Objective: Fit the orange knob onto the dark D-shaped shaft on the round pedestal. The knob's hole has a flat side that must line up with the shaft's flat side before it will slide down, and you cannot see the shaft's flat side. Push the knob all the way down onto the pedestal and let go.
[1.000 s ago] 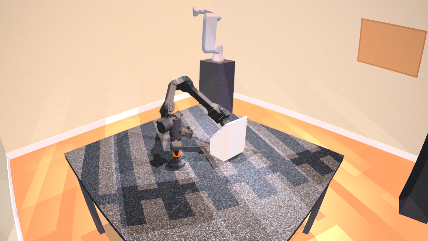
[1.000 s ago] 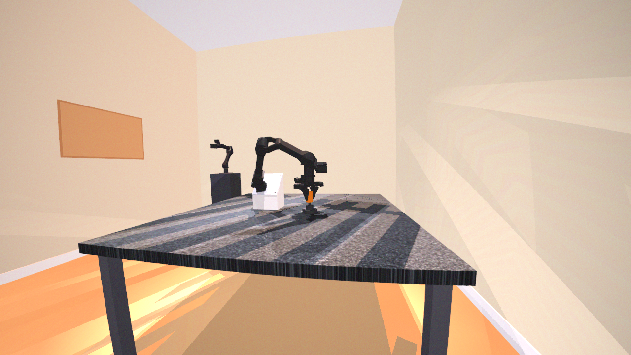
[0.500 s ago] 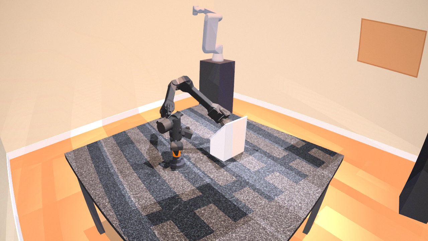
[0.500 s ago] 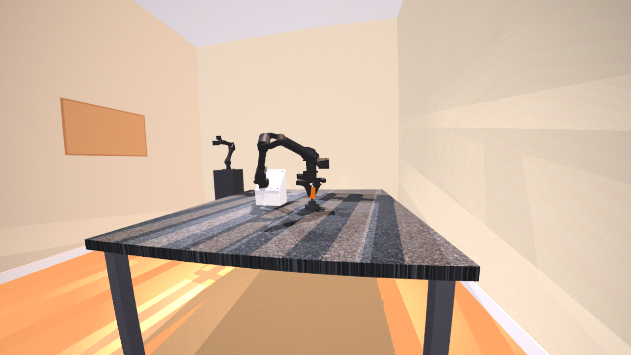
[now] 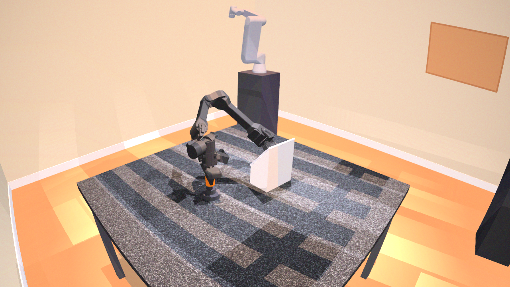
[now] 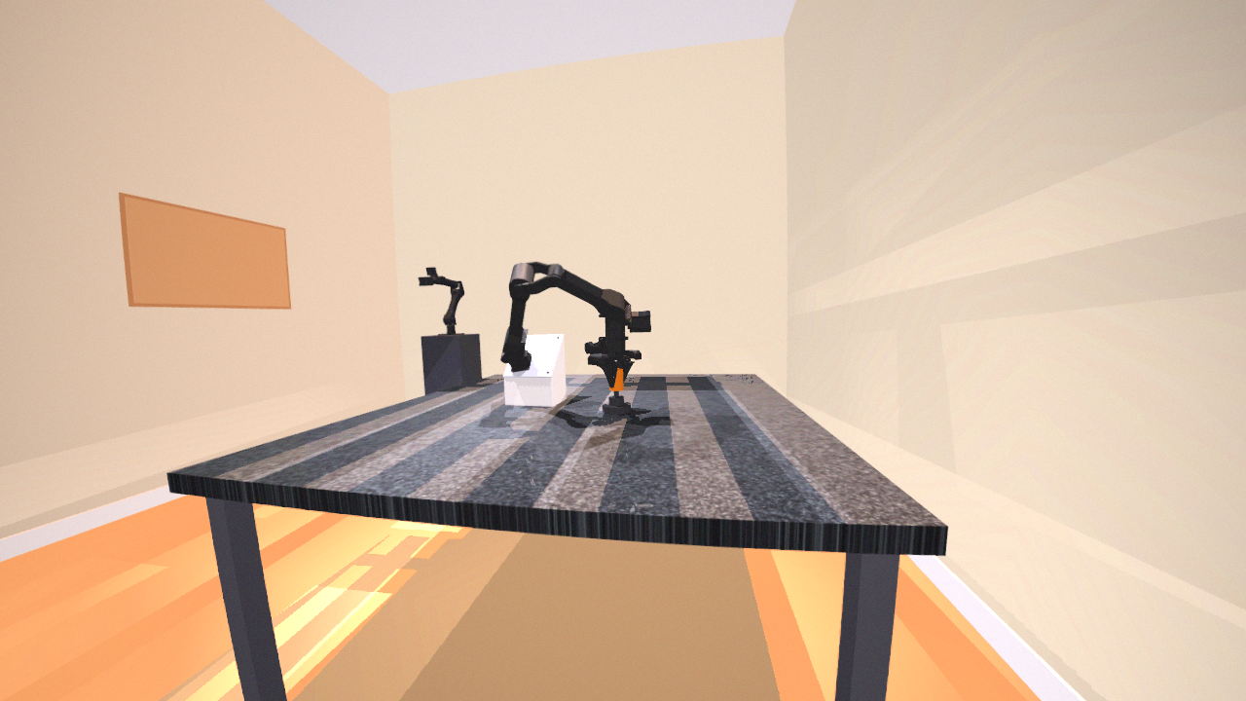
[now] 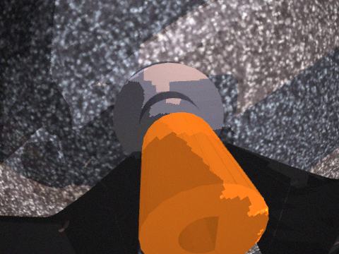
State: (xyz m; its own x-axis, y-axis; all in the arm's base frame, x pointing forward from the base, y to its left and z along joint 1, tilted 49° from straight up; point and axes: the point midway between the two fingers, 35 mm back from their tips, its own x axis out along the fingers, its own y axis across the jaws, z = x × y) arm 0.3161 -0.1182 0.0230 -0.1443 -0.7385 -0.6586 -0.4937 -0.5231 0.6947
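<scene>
My gripper tip is now 20 mm below the orange knob. Also, from my gripper tip: round pedestal 40 mm below.
</scene>
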